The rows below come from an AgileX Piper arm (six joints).
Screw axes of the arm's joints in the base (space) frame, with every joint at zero. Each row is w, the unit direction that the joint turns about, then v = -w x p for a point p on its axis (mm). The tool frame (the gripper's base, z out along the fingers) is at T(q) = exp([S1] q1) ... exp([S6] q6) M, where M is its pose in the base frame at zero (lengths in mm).
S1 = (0, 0, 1, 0, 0, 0)
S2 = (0, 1, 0, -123, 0, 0)
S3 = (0, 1, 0, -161.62, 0, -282.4)
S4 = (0.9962, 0, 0.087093, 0, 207.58, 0)
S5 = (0, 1, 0, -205.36, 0, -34.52)
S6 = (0.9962, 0, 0.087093, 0, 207.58, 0)
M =
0.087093 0 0.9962 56.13
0 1 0 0
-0.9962 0 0.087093 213.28
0 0 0 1
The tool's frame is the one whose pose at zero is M.
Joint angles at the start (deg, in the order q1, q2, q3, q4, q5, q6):
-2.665 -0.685 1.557 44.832 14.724 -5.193
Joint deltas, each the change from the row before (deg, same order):
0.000 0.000 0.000 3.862 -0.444 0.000
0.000 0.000 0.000 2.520 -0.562 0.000
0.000 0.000 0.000 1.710 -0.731 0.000
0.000 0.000 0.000 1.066 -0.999 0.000
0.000 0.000 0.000 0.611 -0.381 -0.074
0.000 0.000 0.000 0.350 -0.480 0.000
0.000 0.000 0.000 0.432 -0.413 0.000
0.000 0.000 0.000 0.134 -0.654 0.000
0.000 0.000 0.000 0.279 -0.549 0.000
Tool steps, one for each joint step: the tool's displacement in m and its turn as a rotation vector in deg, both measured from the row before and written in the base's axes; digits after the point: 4 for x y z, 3 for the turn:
0.0001 0.0006 0.0016 3.857 -0.484 -0.045
0.0001 0.0000 0.0013 2.525 -0.480 -0.248
0.0002 -0.0005 0.0012 1.724 -0.530 -0.452
0.0002 -0.0010 0.0012 1.092 -0.646 -0.724
0.0001 -0.0004 0.0005 0.547 -0.260 -0.261
0.0001 -0.0006 0.0005 0.364 -0.294 -0.366
0.0001 -0.0005 0.0005 0.444 -0.257 -0.307
0.0001 -0.0008 0.0006 0.155 -0.379 -0.528
0.0001 -0.0007 0.0006 0.296 -0.324 -0.432

